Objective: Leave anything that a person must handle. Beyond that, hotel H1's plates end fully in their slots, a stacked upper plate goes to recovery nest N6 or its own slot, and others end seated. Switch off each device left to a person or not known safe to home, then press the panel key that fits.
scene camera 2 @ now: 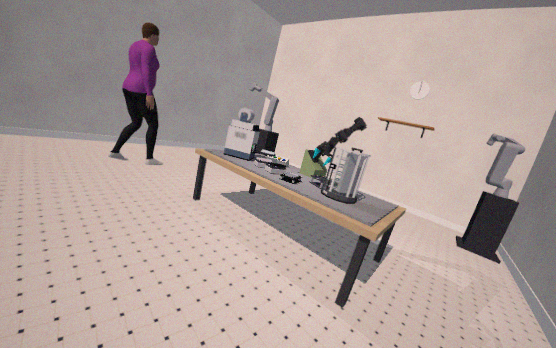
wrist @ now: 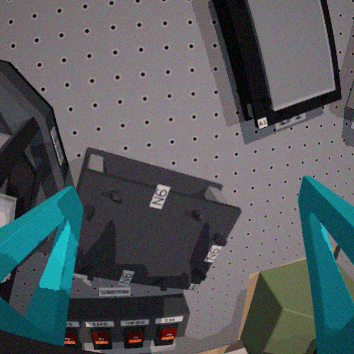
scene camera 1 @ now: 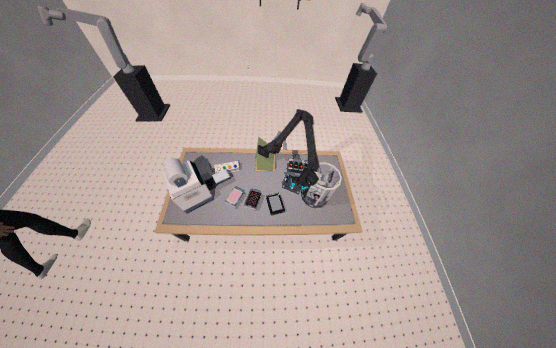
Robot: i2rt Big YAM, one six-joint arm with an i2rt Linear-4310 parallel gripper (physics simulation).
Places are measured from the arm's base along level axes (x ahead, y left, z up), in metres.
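Pixels of known places: gripper, between the fingertips: (scene camera 2: 318,162) (wrist: 185,192) (scene camera 1: 296,188); arm's base, origin of its link: (scene camera 2: 312,156) (scene camera 1: 262,152).
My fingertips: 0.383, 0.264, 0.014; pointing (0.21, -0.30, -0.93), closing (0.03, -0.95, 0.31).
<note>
For each thing: its top centre in the pictures, then the offset to it from my fingertips, as dx, dy, dz. "spot": a spot on its surface instead.
- dark nest N6, centre of its top: (wrist: 151,253) (scene camera 2: 323,176) (scene camera 1: 293,181) -0.130, +0.011, -0.113
- switch box, centre of its top: (wrist: 118,351) (scene camera 1: 298,163) -0.349, +0.087, -0.136
- clear round hotel, centre of its top: (scene camera 2: 352,147) (scene camera 1: 326,174) -0.031, +0.205, +0.164
- black-framed plate with a grey top, centre of its top: (wrist: 297,40) (scene camera 1: 275,202) +0.057, -0.155, -0.146
- dark red-welled plate, centre of its top: (scene camera 1: 253,197) +0.026, -0.338, -0.111
- pink plate, centre of its top: (scene camera 1: 234,195) +0.003, -0.498, -0.120
- key panel, centre of its top: (scene camera 1: 226,164) (scene camera 2: 278,155) -0.309, -0.599, -0.105
- white device, a spot on its surface: (scene camera 1: 190,192) spot: +0.067, -0.782, +0.063
- pale plate, centre of its top: (scene camera 1: 220,175) -0.166, -0.624, -0.071
My gripper (scene camera 1: 298,186) (scene camera 2: 322,157) (wrist: 185,192) is open and empty, pointing down above the dark nest N6 (wrist: 160,230); its fingertips stand wide either side. No plate shows on N6. The switch box (scene camera 1: 298,165) (wrist: 125,305) beside it has a row of lit orange-red rockers. The clear round hotel (scene camera 1: 327,189) (scene camera 2: 347,175) (wrist: 25,125) stands right of the nest in scene camera 1. A black-framed plate with a grey top (scene camera 1: 275,204) (wrist: 295,50), a dark red-welled plate (scene camera 1: 253,199) and a pink plate (scene camera 1: 234,196) sit in a row. The key panel (scene camera 1: 227,166) has coloured keys.
A white device (scene camera 1: 190,192) (scene camera 2: 241,140) stands at the table's left, a pale plate (scene camera 1: 221,176) beside it. An olive-green block (scene camera 1: 265,157) (scene camera 2: 311,166) (wrist: 295,310) stands at the back edge. A person (scene camera 2: 141,70) is beyond the table. Two grey arms stand on pedestals (scene camera 1: 142,95) (scene camera 1: 356,87).
</note>
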